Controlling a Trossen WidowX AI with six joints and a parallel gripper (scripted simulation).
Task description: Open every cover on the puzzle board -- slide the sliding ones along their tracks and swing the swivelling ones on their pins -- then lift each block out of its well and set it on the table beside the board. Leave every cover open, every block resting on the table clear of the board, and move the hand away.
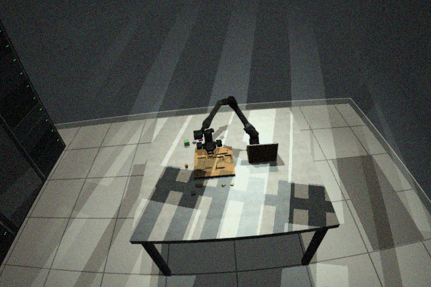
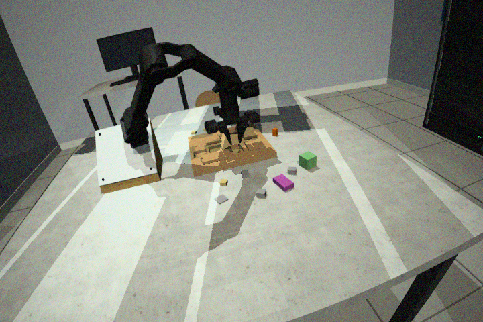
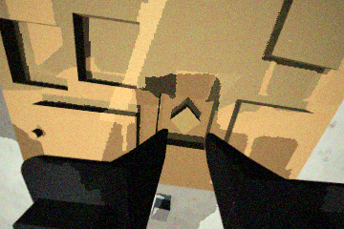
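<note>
Right now my gripper tip is 5 cm to the right of the tan puzzle board, 3 cm above it and 1 cm past it. The rest, counted from my gripper tip: magenta block 24 cm to the right, 7 cm ahead, 4 cm below; then green cube 19 cm to the right, 19 cm ahead, 3 cm below; then orange cylinder 19 cm ahead, 8 cm to the left, 3 cm below.
</note>
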